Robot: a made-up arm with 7 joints.
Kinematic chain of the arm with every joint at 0, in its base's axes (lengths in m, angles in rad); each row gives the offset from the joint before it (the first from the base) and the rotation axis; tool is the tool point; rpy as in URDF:
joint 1: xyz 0 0 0 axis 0.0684 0.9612 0.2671
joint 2: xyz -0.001 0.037 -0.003 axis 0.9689 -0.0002 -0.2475
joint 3: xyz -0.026 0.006 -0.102 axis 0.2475 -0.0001 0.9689
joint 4: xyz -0.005 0 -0.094 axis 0.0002 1 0
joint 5: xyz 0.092 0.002 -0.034 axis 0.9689 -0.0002 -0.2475
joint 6: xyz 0.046 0 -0.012 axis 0.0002 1 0
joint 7: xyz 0.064 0 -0.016 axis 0.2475 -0.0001 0.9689
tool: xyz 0 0 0 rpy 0 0.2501 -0.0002
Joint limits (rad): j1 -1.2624..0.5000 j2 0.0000..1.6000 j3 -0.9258..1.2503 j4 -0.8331..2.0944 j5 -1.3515..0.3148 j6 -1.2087..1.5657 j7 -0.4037..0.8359
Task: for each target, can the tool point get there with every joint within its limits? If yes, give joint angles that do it. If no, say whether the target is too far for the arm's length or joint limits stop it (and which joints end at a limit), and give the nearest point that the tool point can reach.
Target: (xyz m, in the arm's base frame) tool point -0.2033 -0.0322 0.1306
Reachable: no: joint limits stop it (at a limit: joint 1, joint 2, joint 3, joint 4) | nearest point -0.0860 0.0893 0.1198 | short by 0.169 m
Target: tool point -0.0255 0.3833 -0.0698
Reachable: yes | joints -0.4877 1.4635 -0.3635 1.8748 -0.9195 1.2339 0.2794
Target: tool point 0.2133 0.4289 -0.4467
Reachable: no: too far | nearest point 0.1419 0.2932 -0.2932 | short by 0.217 m
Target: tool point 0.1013 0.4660 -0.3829
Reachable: no: too far | nearest point 0.0729 0.3399 -0.2715 | short by 0.171 m
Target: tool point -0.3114 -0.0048 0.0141
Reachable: no: joint limits stop it (at a limit: joint 1, joint 2, joint 4, joint 6) | nearest point -0.2858 0.0126 -0.1326 | short by 0.150 m
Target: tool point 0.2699 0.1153 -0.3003
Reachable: yes | joints -0.6961 0.3546 -0.2232 1.0684 -0.0662 0.1618 0.6229
